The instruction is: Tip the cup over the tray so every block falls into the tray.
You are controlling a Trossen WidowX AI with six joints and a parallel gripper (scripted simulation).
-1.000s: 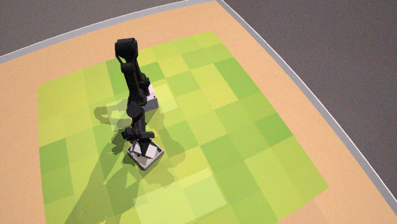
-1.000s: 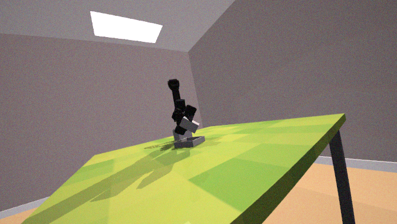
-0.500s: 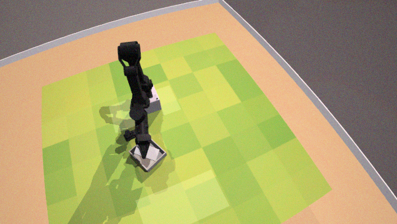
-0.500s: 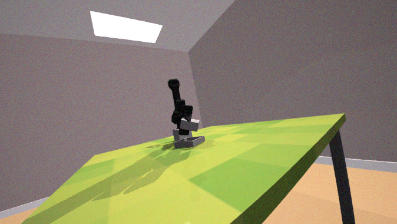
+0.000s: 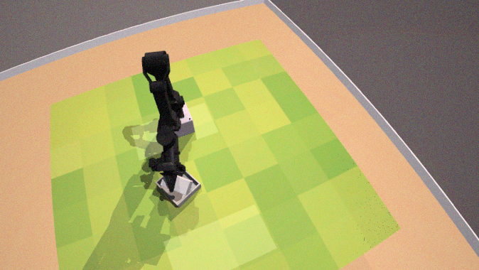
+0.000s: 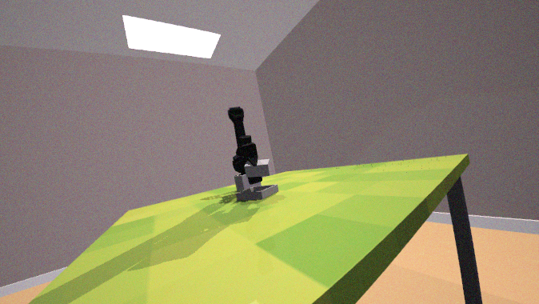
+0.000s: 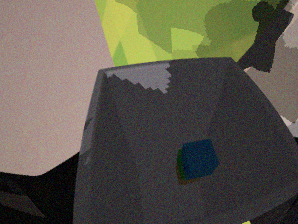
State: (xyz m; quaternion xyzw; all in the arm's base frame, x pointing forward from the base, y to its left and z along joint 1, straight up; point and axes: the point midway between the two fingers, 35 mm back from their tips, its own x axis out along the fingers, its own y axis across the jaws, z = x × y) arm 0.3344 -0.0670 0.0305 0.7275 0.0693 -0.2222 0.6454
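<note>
Now: the blue block 2 cm to the left of my gripper tip and 2 cm behind it. From my gripper tip the other things lie so: grey square cup: 4 cm to the left, 1 cm behind, 1 cm above.
</note>
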